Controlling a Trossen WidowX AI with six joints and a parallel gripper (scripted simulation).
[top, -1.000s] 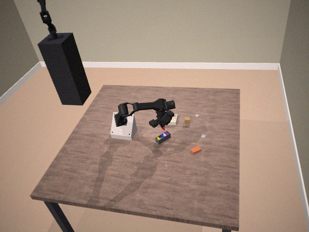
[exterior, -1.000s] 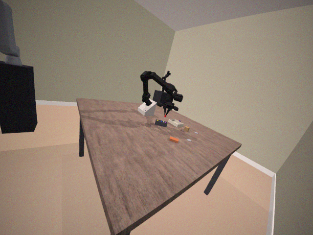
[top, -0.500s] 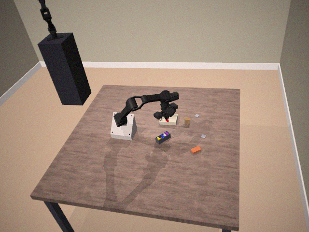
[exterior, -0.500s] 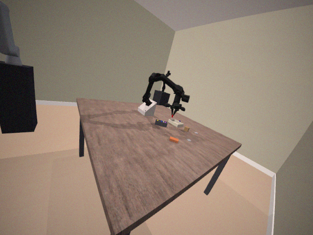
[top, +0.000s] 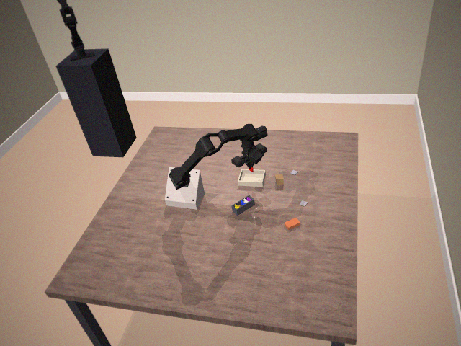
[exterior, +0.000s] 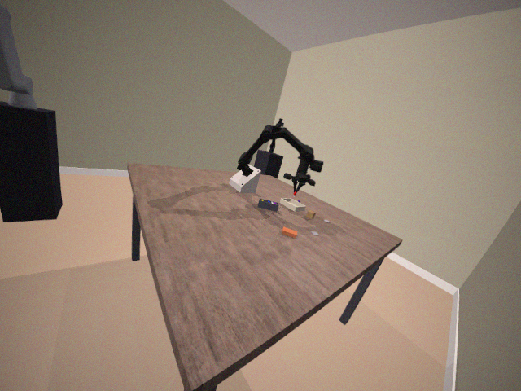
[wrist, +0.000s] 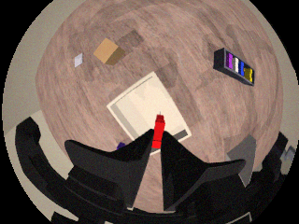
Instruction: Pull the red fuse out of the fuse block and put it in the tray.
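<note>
Right now my gripper tip is 10 cm above the cream tray, 2 cm to the right of it and 1 cm past it. Also, from my gripper tip: tan cube (14 cm ahead, 8 cm below, 1 cm to the left); red fuse (1 cm below); small purple object (12 cm to the left, 9 cm below, 3 cm behind).
</note>
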